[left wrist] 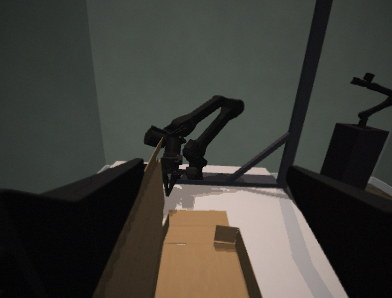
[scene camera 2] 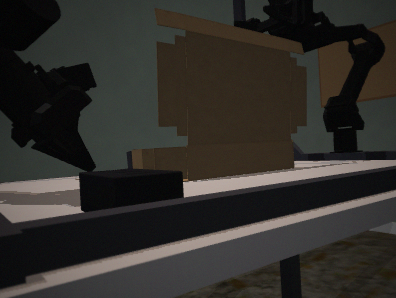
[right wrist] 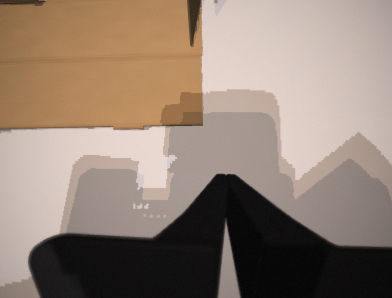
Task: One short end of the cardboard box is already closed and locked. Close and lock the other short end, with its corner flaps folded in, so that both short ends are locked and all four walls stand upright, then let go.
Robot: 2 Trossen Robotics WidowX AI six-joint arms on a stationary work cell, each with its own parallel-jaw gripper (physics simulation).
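Frame: origin at the left arm's base, x ahead, y right, z down, level; centimetres.
Seen in the pictures: left gripper, fingertip midpoint: (left wrist: pixel 216 168) (scene camera 2: pixel 248 16); right gripper, fingertip midpoint: (left wrist: pixel 167 196) (scene camera 2: pixel 92 169) (right wrist: pixel 224 183); left arm's base, origin of the base link: (scene camera 2: pixel 346 152).
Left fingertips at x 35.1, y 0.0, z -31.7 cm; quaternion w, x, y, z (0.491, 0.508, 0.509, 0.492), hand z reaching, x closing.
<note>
Pixels of each thing's top centre, then the offset from my left fingertips to it. "*": a spot on its surface instead.
- cardboard box, surface spot: (scene camera 2: pixel 240 161) * dx +11.7, dy -7.6, dz +31.2 cm
- open short end's wall flap, surface spot: (right wrist: pixel 100 95) (left wrist: pixel 189 216) * dx +33.4, dy -1.5, dz +33.0 cm
- lid-side corner flap, surface spot: (right wrist: pixel 193 17) (scene camera 2: pixel 161 171) * dx +28.1, dy -7.4, dz +31.8 cm
- black block, middle of its top: (scene camera 2: pixel 124 171) dx +43.3, dy -27.9, dz +30.2 cm
- table's front rail, surface spot: (scene camera 2: pixel 240 200) * dx +40.1, dy -38.0, dz +32.1 cm
The cardboard box (scene camera 2: pixel 240 161) (left wrist: pixel 200 277) has its tall lid (scene camera 2: pixel 240 90) (left wrist: pixel 132 240) upright along one long side. The open short end's wall flap (left wrist: pixel 197 220) (right wrist: pixel 100 95) lies flat on the table. One corner flap (left wrist: pixel 226 235) is folded inward; the lid-side corner flap (scene camera 2: pixel 171 163) (right wrist: pixel 193 17) sticks straight out. The locked end is hidden. My right gripper (scene camera 2: pixel 92 167) (left wrist: pixel 167 196) (right wrist: pixel 224 183) is shut and empty, pointing down just beyond the flat flap's outer edge, apart from it. My left gripper (left wrist: pixel 216 168) is open, its fingers either side of the lid and box.
A black block (scene camera 2: pixel 131 191) stands near the table's front rail (scene camera 2: pixel 240 200), below the right gripper in the scene view. A dark upright post (left wrist: pixel 305 90) with a diagonal brace rises at the table's edge. A dark pedestal (left wrist: pixel 352 155) with another arm stands beyond.
</note>
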